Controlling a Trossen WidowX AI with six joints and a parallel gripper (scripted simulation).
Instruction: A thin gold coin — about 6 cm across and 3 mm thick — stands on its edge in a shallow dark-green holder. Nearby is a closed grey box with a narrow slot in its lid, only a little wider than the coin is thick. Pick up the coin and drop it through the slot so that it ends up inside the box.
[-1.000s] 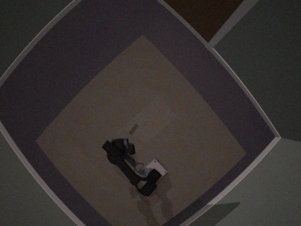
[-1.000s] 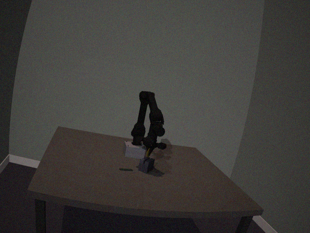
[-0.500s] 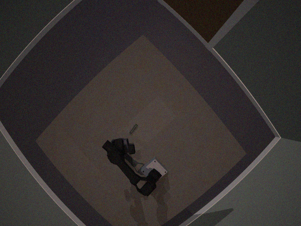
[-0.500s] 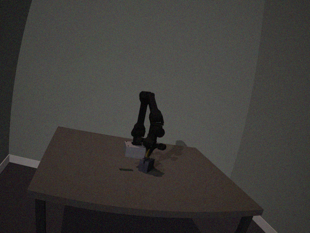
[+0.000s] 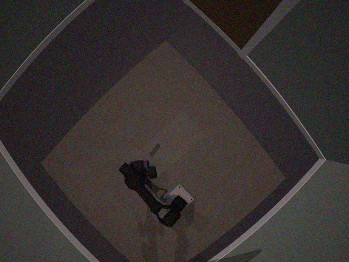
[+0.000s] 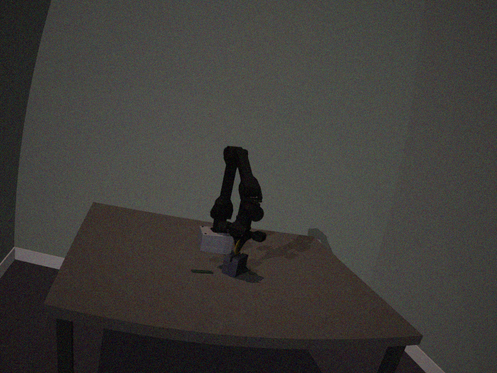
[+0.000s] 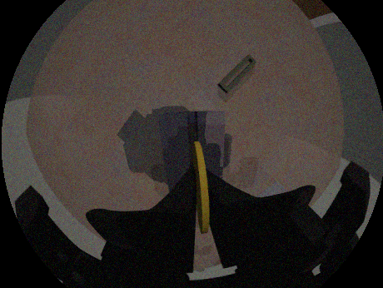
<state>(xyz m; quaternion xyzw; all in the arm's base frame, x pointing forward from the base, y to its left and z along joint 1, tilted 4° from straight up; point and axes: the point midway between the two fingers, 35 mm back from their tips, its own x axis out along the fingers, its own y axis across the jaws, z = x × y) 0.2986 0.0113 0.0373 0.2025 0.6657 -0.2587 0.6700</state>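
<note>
My gripper tip is now 1 cm below the gold coin.
</note>
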